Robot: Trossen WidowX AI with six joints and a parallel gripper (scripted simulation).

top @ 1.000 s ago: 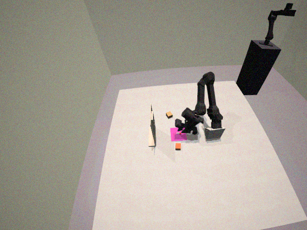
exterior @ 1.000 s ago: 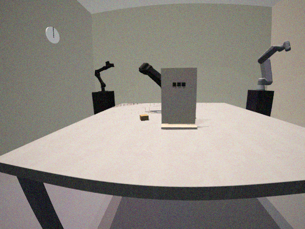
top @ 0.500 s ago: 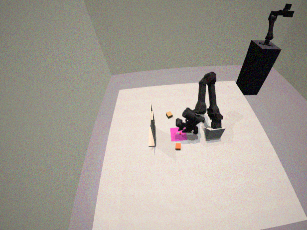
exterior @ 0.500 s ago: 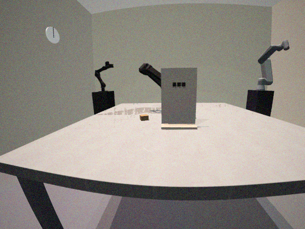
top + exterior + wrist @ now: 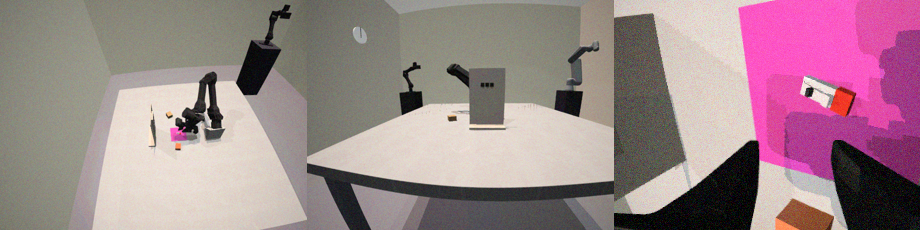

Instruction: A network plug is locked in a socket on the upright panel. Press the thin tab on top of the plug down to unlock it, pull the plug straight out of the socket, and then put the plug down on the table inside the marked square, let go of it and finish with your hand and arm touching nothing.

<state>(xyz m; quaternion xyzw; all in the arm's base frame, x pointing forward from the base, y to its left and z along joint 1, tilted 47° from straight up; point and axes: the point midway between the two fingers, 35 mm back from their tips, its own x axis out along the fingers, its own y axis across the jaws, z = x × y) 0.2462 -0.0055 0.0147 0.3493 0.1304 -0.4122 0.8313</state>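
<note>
The network plug lies 5 cm below my gripper tip, 1 cm to the right of it and 1 cm ahead of it. From my gripper tip the other things lie so: magenta marked square (5 cm below, 1 cm to the right, 1 cm ahead); panel (20 cm ahead, 7 cm above, 1 cm to the left).
</note>
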